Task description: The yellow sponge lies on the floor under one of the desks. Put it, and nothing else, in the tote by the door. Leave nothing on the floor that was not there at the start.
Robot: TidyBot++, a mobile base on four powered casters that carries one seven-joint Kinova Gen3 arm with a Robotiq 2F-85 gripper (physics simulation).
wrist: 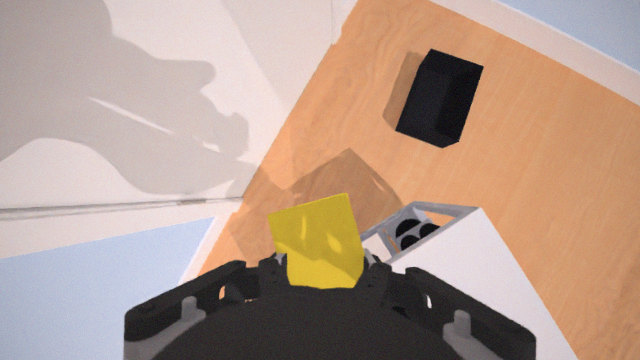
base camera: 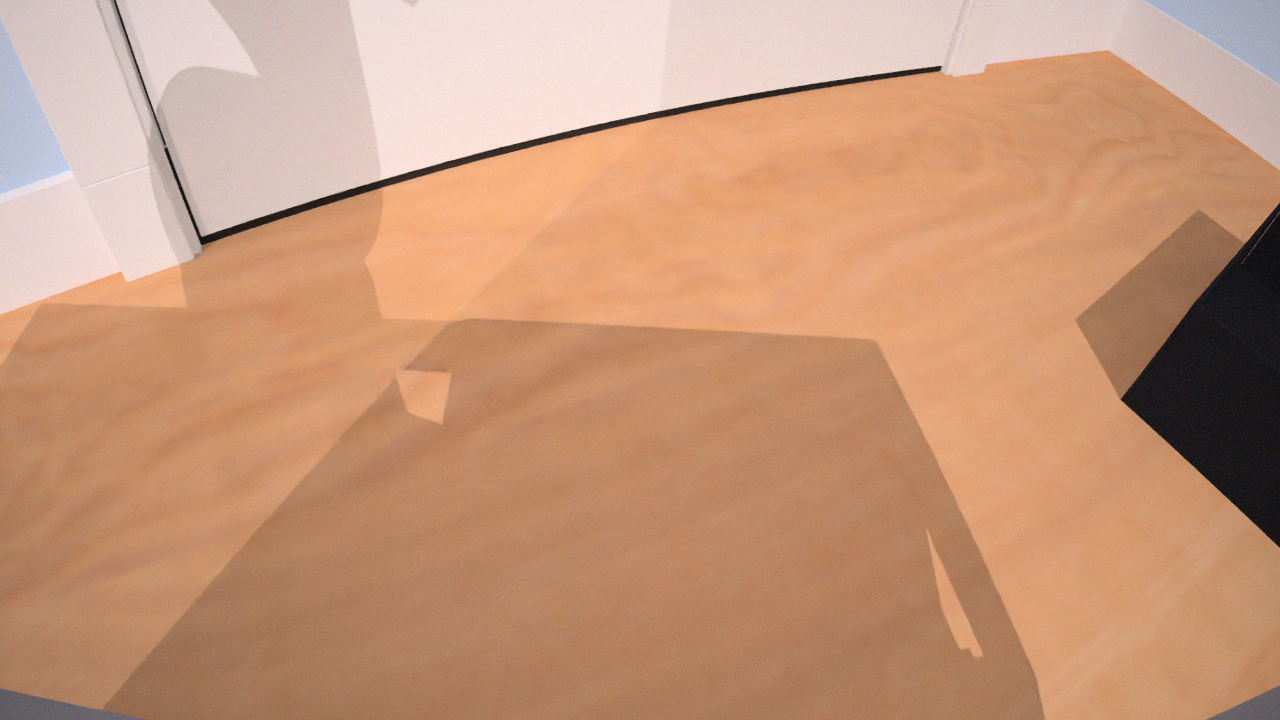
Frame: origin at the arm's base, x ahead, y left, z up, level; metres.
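Where they show: gripper, fingertip midpoint: [wrist: 325, 258].
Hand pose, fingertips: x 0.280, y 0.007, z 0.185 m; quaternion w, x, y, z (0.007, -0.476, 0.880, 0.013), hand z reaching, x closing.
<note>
Things, the pixels of their top centre, and the offset from my fingertips. Level surfaces: height alone.
- yellow sponge, middle of its top: [wrist: 324, 271] dx +0.000, dy +0.000, dz +0.025 m
- black box-shaped tote, middle of its top: [wrist: 444, 93] dx +0.129, dy -0.559, dz -0.482 m
- wooden floor, its level: dz -0.581 m
The yellow sponge [wrist: 316, 230] is between the fingertips of my gripper [wrist: 325, 258] in the wrist view, which is shut on it and holds it above the floor. A black box-shaped tote [wrist: 422, 97] [base camera: 1221, 385] stands on the floor near the door. It is at the upper right of the wrist view, apart from the gripper, and is cut off by the right edge of the base camera view. Its inside is too dark to make out. The gripper and sponge do not show in the base camera view.
The white door [base camera: 519, 71] [wrist: 260, 45] is ahead, with a white frame and blue walls on both sides. My white base [wrist: 480, 270] is at the lower right of the wrist view. Shadows fall across the wooden floor [base camera: 760, 214] and the door.
</note>
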